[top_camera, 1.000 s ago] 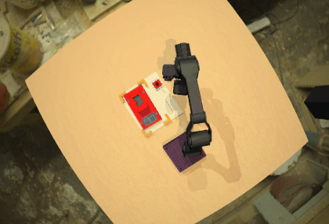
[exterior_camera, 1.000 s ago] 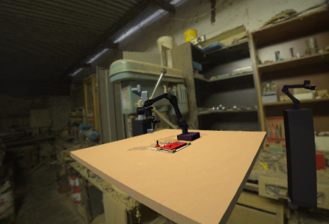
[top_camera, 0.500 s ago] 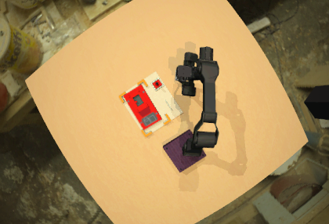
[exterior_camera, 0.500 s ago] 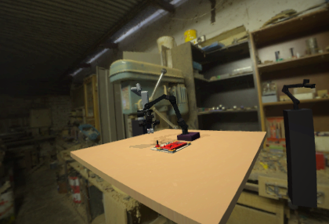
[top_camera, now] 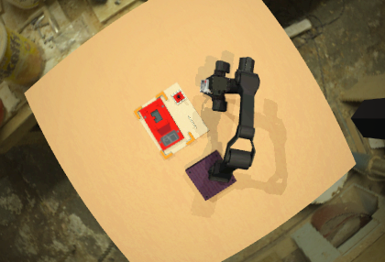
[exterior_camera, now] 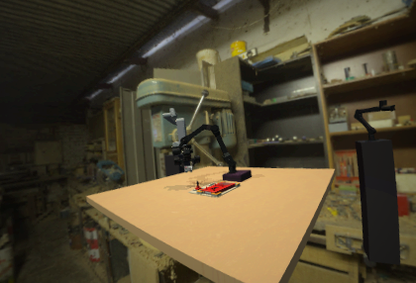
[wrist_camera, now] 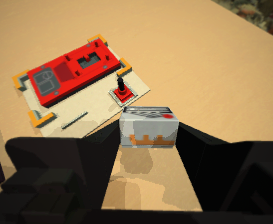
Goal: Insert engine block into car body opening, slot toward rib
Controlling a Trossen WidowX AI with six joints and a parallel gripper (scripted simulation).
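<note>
Right now my gripper tip is 10 cm to the right of the black peg, 9 cm above it and 5 cm short of it. Also, from my gripper tip: engine block (right at my gripper tip).
</note>
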